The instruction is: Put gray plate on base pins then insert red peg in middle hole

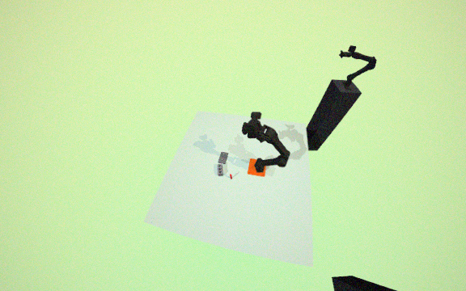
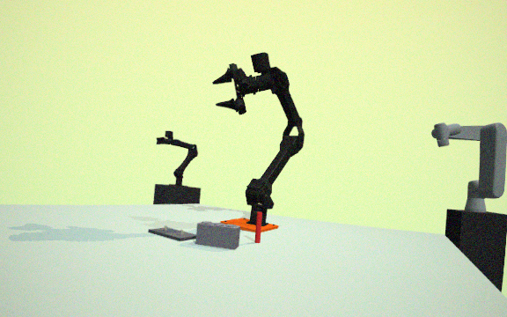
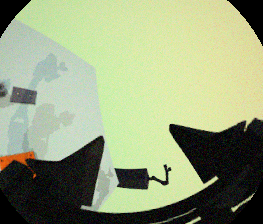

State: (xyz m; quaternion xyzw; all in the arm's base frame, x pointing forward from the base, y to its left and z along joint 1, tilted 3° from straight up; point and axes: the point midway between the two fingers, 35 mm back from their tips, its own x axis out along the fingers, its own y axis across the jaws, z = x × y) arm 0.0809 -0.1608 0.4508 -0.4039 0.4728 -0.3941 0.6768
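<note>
My gripper tip is now 420 mm above the gray plate, 250 mm short of it and 190 mm to the right of it. From my gripper tip the other things lie so: dark base 450 mm below, 240 mm ahead, 50 mm to the left; then red peg 420 mm below, 260 mm to the left, 150 mm ahead.
</note>
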